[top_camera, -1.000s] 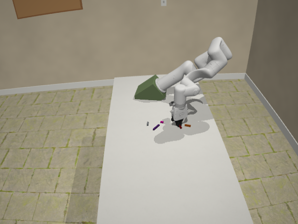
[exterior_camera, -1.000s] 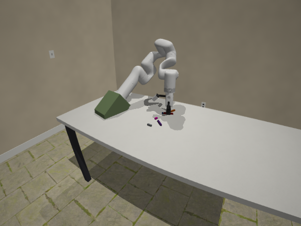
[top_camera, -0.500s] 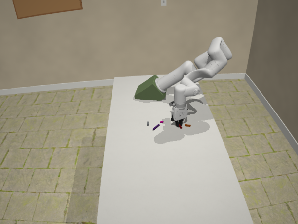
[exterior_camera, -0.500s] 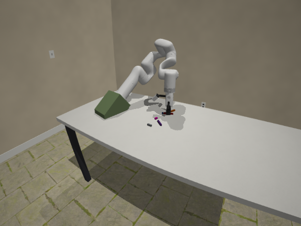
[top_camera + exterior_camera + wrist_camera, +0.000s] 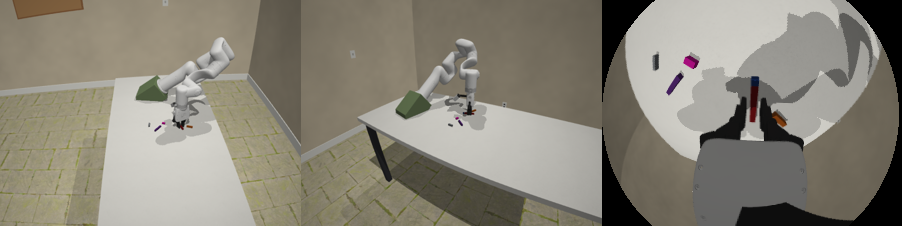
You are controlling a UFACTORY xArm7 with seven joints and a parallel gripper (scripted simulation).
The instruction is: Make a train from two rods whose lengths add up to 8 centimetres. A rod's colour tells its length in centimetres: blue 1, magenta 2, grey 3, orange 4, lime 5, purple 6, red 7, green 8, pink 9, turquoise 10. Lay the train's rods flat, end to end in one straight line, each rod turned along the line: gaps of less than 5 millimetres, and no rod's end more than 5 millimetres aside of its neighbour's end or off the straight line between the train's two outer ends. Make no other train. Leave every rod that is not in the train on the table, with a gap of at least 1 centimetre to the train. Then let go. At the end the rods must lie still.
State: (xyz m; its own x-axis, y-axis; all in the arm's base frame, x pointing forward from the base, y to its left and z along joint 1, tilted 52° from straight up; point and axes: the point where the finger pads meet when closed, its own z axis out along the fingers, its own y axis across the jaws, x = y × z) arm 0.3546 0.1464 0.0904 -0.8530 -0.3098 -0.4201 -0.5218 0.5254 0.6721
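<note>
The red rod is 2 cm below my hand. From my hand the other things lie so: magenta rod (2 cm behind, 12 cm to the right, 2 cm below); orange rod (6 cm to the left, 2 cm below); blue rod (4 cm behind, 2 cm to the right, 2 cm below).
</note>
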